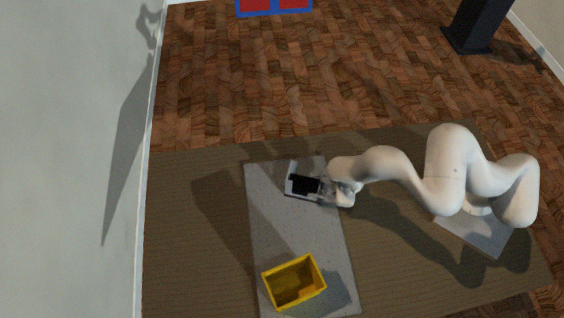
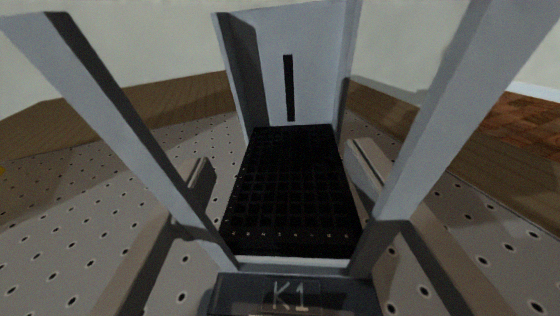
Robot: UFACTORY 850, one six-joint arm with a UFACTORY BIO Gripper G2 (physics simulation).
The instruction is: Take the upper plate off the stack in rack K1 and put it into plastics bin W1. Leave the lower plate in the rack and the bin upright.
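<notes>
Rack K1 [image 1: 288,185] [image 2: 315,75] is pale grey with tall corner posts, a slotted back panel and a dark K1 label at its front. The black upper plate [image 1: 304,185] [image 2: 295,190] lies flat between the posts. A thin white strip shows below its front edge; I cannot tell whether it belongs to the lower plate, which is otherwise hidden. My gripper [image 1: 320,188] [image 2: 282,167] is shut on the upper plate, one finger along each long side. The yellow bin W1 [image 1: 287,280] stands upright and open at the front of the board; its inside looks empty.
The grey perforated board [image 1: 290,225] [image 2: 115,180] carries the rack and the bin, with the bin some distance from the rack. The rack's posts rise on both sides of the plate, close to my fingers. The arm reaches in from the right. A wall stands at the left.
</notes>
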